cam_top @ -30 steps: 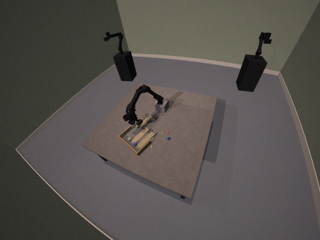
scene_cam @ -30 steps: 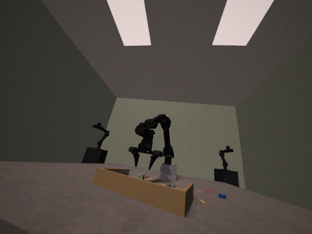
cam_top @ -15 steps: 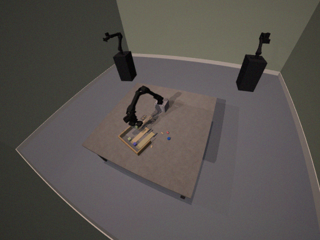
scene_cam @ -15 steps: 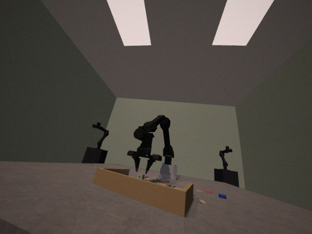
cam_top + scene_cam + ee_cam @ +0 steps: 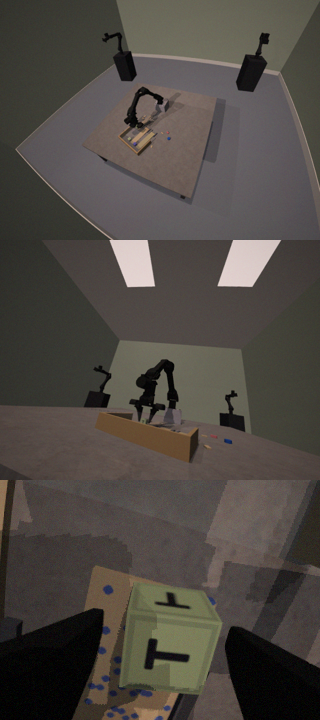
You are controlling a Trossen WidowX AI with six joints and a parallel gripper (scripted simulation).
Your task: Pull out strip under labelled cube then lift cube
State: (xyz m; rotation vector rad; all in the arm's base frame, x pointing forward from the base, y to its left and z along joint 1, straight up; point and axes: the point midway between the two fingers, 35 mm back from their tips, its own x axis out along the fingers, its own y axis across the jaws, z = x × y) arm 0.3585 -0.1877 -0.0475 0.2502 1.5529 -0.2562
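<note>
The strip lies 10 cm behind my gripper tip, 6 cm to the left of it and 1 cm below it. Also, from my gripper tip: blue disc: 7 cm ahead, 39 cm to the left, 1 cm below; then red piece: 36 cm to the left, 1 cm below; then tan bit: 20 cm ahead, 24 cm to the left, 1 cm below.
</note>
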